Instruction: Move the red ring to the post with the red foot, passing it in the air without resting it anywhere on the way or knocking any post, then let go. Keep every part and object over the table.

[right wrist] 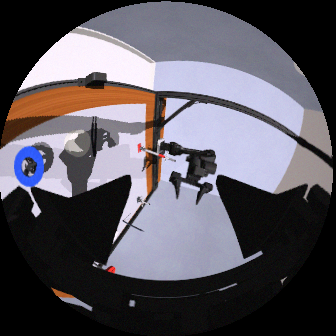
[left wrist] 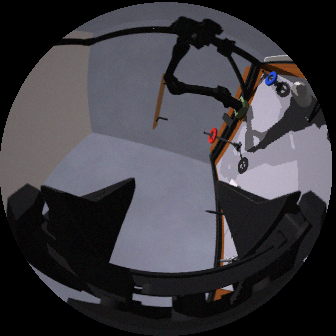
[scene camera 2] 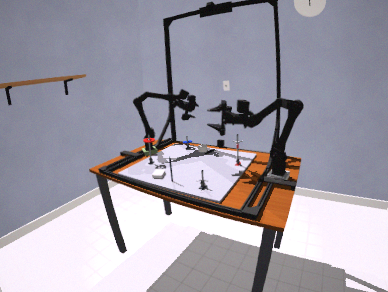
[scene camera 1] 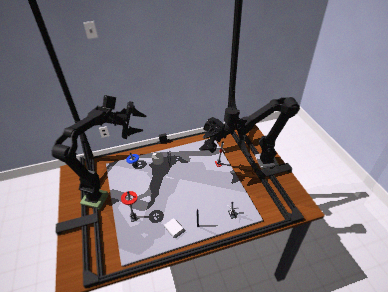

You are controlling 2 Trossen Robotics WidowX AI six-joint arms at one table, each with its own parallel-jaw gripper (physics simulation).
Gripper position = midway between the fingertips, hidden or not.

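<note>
I can see my left gripper [left wrist: 176, 183], and my right gripper is there too, in the left wrist view [left wrist: 220, 32]. Then there's my right gripper [right wrist: 174, 179], and you'd find my left gripper in the right wrist view [right wrist: 186, 201] as well.
</note>
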